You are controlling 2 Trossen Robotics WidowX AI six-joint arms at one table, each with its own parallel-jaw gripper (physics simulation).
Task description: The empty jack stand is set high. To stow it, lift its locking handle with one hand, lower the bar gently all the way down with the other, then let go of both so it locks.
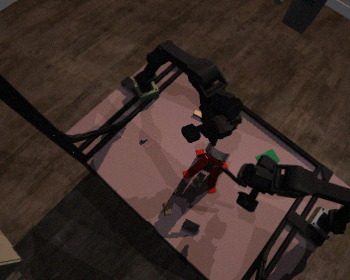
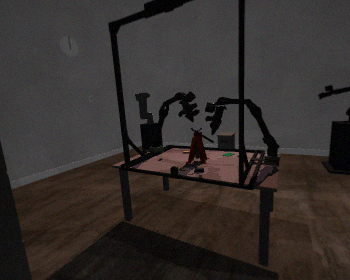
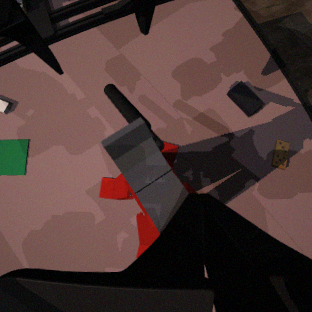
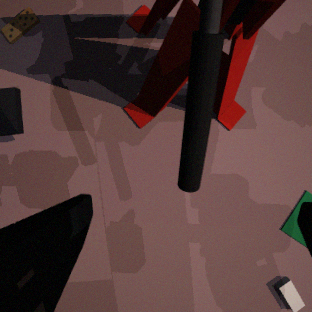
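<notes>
The jack stand [image 1: 205, 169] [image 2: 197, 147] has red legs [image 3: 115, 187] [image 4: 230, 112] and stands mid-table. Its grey bar and saddle [image 1: 217, 154] [image 3: 145, 167] are raised high. Its black locking handle [image 1: 228, 173] [image 2: 208, 138] [image 3: 123, 104] [image 4: 198, 124] sticks out toward the right arm. My left gripper [image 1: 212, 142] [image 2: 192, 119] [image 3: 197, 202] is shut and empty, its tips right at the saddle's edge; I cannot tell whether they touch. My right gripper [image 1: 240, 179] [image 2: 213, 129] [image 4: 196, 208] is open and empty, with the handle's end just ahead of its fingertips.
On the pink table [image 1: 118, 166] [image 2: 224, 166] lie a green square [image 1: 268, 155] [image 3: 12, 157] [image 4: 295, 224], a domino [image 1: 167, 208] [image 3: 281, 154] [image 4: 19, 24], a dark block [image 1: 190, 226] [image 3: 246, 98] [image 4: 10, 111] and a white block [image 3: 4, 105] [image 4: 289, 294]. A black frame rims the table.
</notes>
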